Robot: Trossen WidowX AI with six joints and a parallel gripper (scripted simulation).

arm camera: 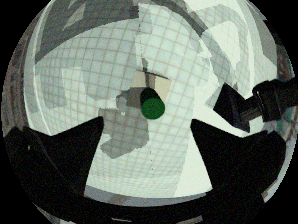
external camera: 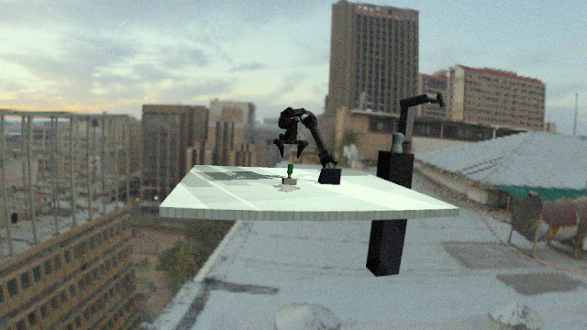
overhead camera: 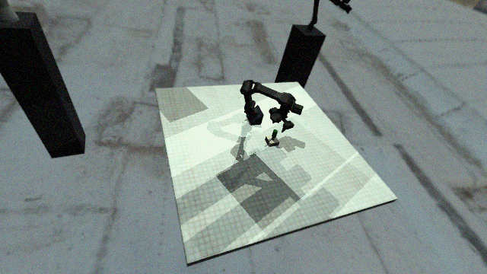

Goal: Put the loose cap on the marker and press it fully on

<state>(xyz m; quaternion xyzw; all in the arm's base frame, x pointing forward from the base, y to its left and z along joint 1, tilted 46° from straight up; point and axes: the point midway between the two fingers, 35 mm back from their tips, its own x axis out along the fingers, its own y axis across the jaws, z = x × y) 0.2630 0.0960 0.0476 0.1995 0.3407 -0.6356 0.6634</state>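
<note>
Right now the green cap is 1 cm behind my gripper tip and 6 cm below it. Round my gripper tip: pale holder block 13 cm below.
</note>
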